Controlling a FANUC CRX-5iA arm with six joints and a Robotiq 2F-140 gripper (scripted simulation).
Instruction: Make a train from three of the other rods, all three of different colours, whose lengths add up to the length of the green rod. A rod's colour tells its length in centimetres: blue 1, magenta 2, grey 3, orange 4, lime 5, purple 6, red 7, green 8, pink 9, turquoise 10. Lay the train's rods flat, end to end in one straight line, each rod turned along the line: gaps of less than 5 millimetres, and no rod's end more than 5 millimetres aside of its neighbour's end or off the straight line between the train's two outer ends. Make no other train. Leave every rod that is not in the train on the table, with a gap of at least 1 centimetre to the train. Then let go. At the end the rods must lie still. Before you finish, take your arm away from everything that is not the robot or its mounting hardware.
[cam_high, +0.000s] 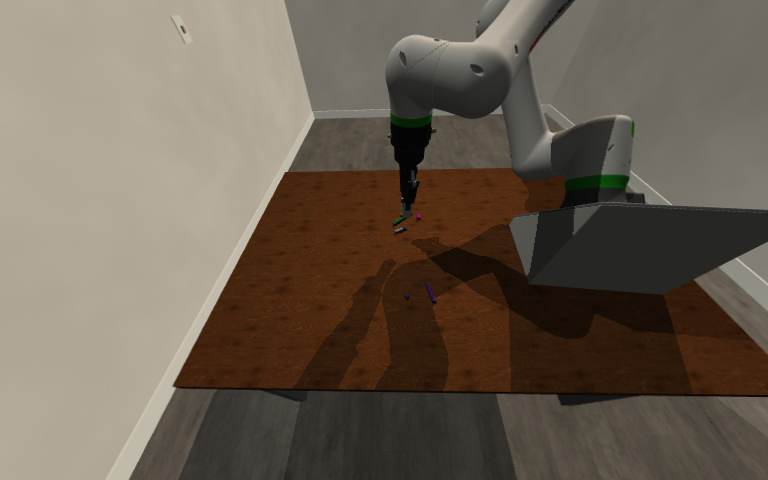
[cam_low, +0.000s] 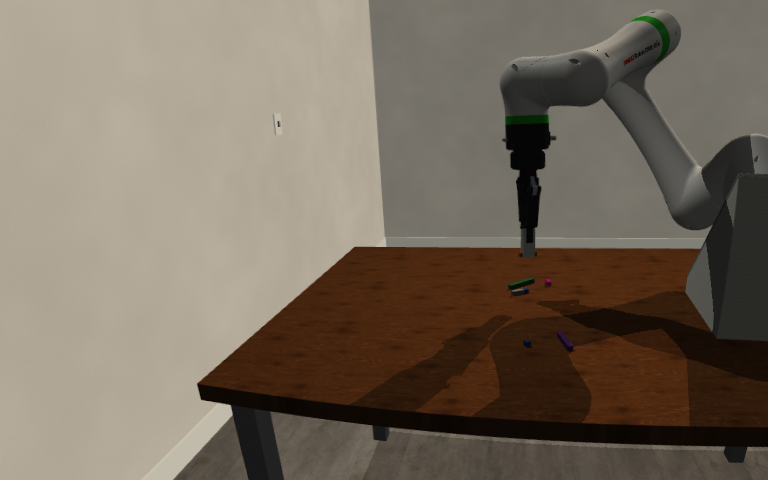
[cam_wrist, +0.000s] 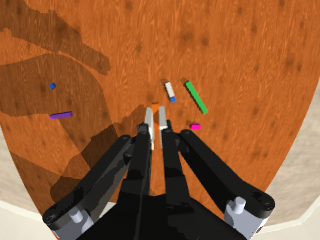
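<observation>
Right now my hand is 130 mm above the grey rod, 20 mm to the left of it and 20 mm short of it. From my hand the other things lie so: green rod (130 mm below, 80 mm to the right, 10 mm ahead); orange rod (30 mm below); magenta rod (130 mm below, 90 mm to the right, 60 mm behind).
</observation>
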